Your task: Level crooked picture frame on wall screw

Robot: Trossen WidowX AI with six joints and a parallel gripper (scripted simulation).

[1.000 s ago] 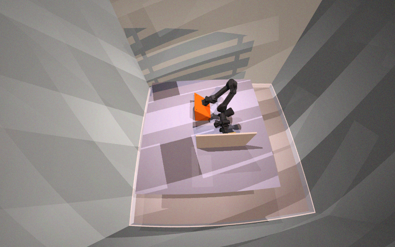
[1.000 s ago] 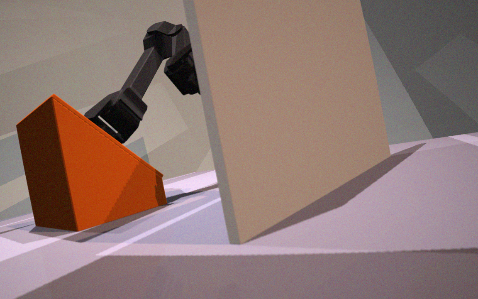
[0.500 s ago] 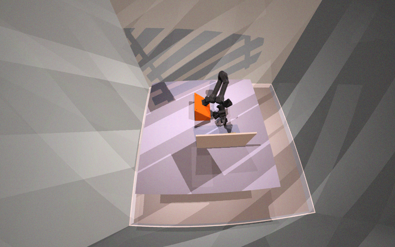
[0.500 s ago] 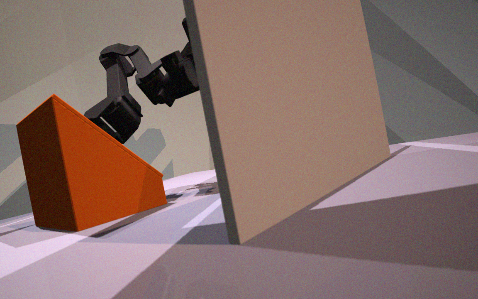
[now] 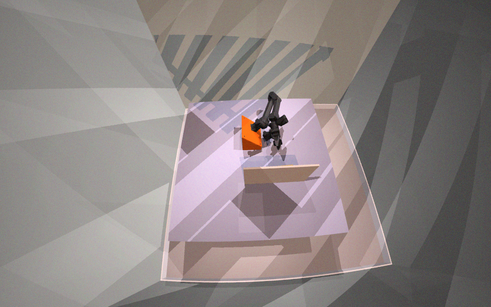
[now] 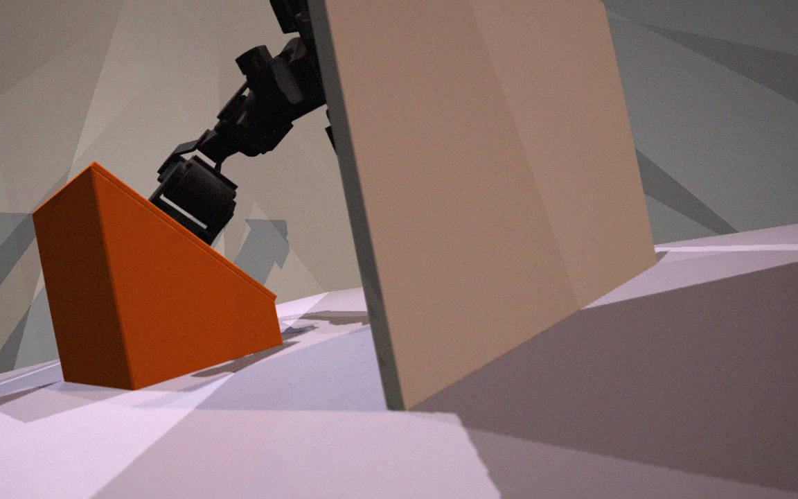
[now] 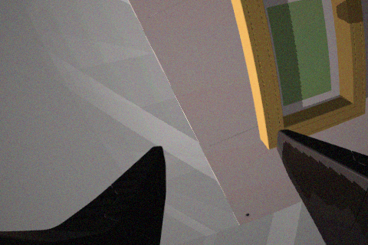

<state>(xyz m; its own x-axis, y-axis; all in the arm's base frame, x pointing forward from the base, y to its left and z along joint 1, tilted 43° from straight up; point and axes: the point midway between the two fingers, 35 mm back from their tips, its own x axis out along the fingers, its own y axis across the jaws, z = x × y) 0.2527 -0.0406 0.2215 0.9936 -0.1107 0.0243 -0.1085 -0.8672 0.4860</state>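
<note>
My gripper tip is 130 mm short of the picture frame, 110 mm above it and 10 mm to the right of it. From my gripper tip the other things lie so: pale wall board: 140 mm ahead, 130 mm below, 10 mm to the right.
</note>
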